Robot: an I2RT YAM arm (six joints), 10 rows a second.
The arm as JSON. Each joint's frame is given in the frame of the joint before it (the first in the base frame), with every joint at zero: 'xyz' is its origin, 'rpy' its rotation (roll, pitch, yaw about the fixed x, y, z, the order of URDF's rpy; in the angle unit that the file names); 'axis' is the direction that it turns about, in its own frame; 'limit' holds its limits. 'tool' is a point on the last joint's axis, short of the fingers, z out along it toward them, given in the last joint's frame.
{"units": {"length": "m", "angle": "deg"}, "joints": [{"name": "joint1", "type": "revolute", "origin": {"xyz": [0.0, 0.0, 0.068], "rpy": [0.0, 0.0, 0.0]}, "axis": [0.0, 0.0, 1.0], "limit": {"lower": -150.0, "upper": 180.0}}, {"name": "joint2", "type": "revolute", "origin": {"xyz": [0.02, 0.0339, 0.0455], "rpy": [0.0, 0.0, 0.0]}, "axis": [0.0, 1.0, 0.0], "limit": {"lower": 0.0, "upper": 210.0}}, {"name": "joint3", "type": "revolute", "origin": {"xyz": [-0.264, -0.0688, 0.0], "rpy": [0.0, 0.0, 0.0]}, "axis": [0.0, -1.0, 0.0], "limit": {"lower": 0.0, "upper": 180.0}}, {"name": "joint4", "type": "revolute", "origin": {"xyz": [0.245, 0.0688, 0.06], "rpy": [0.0, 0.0, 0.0]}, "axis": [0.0, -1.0, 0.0], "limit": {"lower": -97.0, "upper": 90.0}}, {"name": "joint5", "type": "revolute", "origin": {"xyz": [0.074, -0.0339, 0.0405], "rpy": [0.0, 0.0, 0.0]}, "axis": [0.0, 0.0, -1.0], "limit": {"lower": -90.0, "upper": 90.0}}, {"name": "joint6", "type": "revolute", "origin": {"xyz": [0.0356, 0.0, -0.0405], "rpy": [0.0, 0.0, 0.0]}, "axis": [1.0, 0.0, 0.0], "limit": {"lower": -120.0, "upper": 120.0}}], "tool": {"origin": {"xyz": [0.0, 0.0, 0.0], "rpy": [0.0, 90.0, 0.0]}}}
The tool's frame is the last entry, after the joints.
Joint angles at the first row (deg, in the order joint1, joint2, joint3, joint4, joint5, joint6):
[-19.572, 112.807, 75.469, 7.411, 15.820, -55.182]
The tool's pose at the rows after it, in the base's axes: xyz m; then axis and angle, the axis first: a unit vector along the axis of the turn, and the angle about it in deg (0 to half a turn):
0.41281, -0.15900, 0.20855, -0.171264, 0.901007, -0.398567, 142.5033
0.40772, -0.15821, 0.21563, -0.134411, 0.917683, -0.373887, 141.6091
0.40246, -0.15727, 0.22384, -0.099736, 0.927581, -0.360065, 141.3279
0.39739, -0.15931, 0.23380, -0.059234, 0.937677, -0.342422, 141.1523
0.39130, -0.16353, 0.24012, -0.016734, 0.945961, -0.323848, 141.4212
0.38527, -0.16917, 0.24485, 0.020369, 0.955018, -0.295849, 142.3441
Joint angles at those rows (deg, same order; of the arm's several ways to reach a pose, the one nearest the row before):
[-19.769, 111.380, 75.869, 3.515, 16.323, -50.385]
[-19.940, 109.943, 76.268, -0.061, 15.781, -45.081]
[-20.023, 108.434, 76.624, -3.133, 16.254, -40.810]
[-20.504, 107.190, 77.877, -7.148, 16.350, -36.023]
[-21.331, 106.285, 78.823, -10.839, 16.298, -31.295]
[-22.442, 105.844, 80.336, -15.611, 15.117, -26.900]

